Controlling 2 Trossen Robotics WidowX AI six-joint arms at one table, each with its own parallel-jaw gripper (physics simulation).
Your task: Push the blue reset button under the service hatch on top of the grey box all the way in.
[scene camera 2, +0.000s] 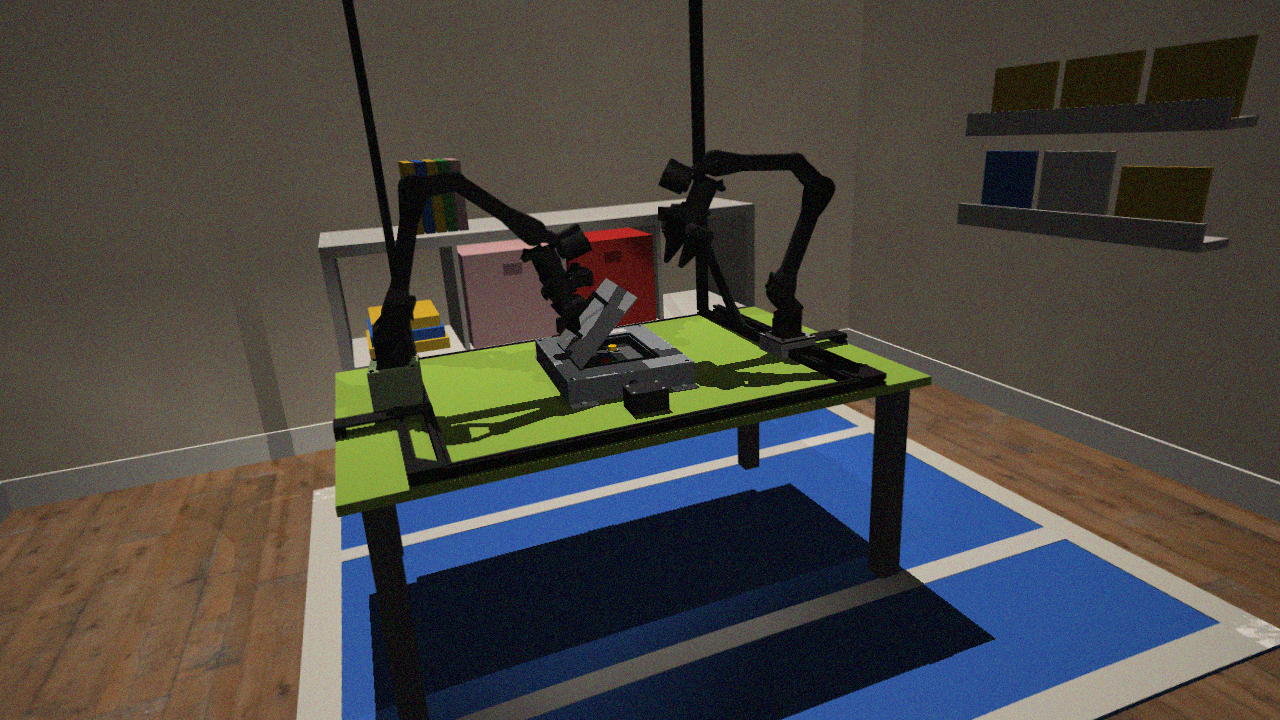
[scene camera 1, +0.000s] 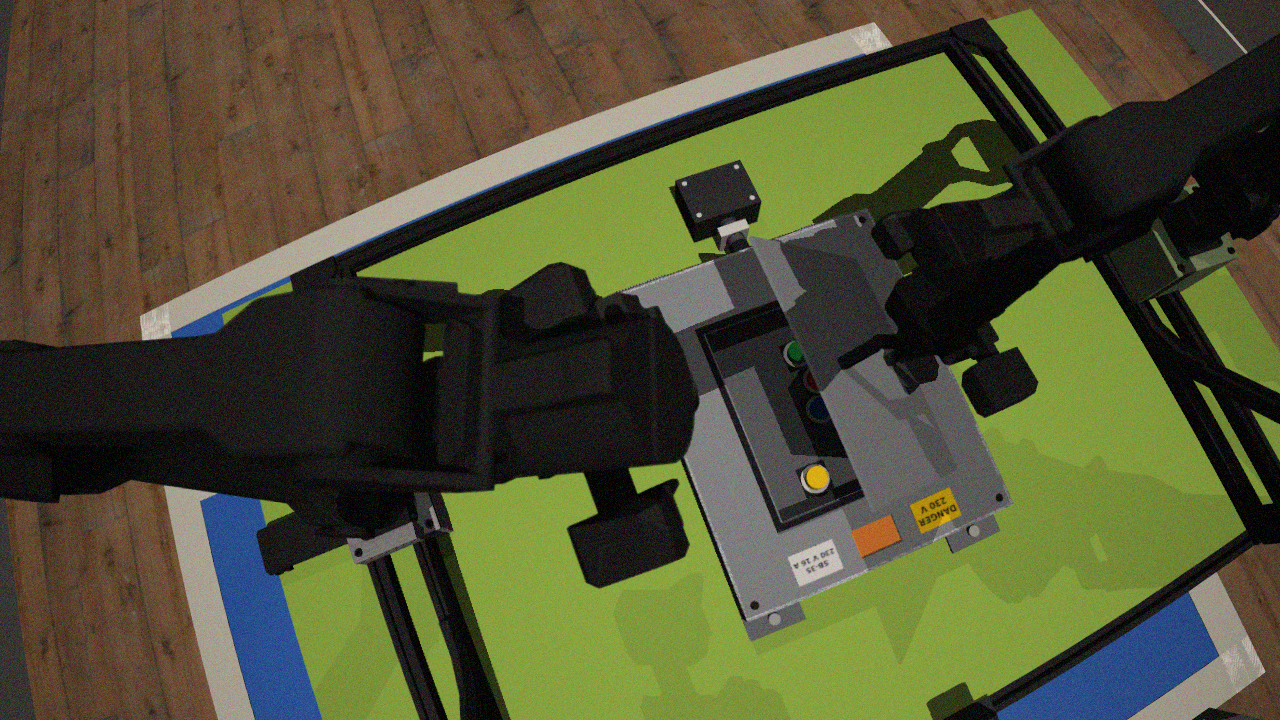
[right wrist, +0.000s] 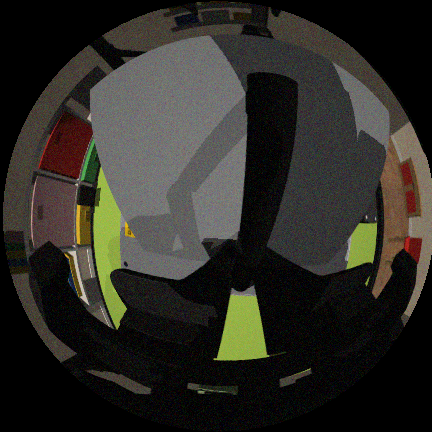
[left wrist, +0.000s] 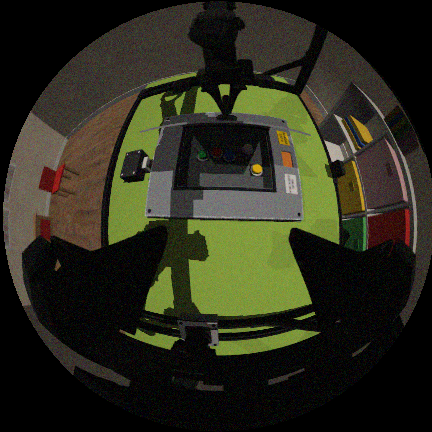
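The grey box (scene camera 1: 716, 474) (scene camera 2: 595, 386) (left wrist: 225, 206) lies on the table. Its hatch (scene camera 1: 881, 438) (scene camera 2: 597, 333) (right wrist: 160, 130) is tilted up, showing a recess. Inside, the blue button (scene camera 1: 818, 409) (left wrist: 229, 155) sits beside a red button (scene camera 1: 810, 381) (left wrist: 216, 152); how deep it sits cannot be told. The hatch partly covers the blue button in scene camera 1. My right gripper (scene camera 2: 569, 329) (right wrist: 241, 245) is shut on the hatch's black handle (right wrist: 272, 150). My left gripper (scene camera 2: 677, 259) (left wrist: 230, 233) is open and empty, high beside the box; its fingertips are hidden in scene camera 1.
A green button (scene camera 1: 793, 351) (left wrist: 202, 155) and a yellow button (scene camera 1: 815, 477) (left wrist: 256, 169) are also in the recess. A small black box (scene camera 1: 717, 197) (scene camera 2: 646, 396) (left wrist: 133, 164) stands beside the grey box. Black rails (scene camera 1: 626, 147) frame the table.
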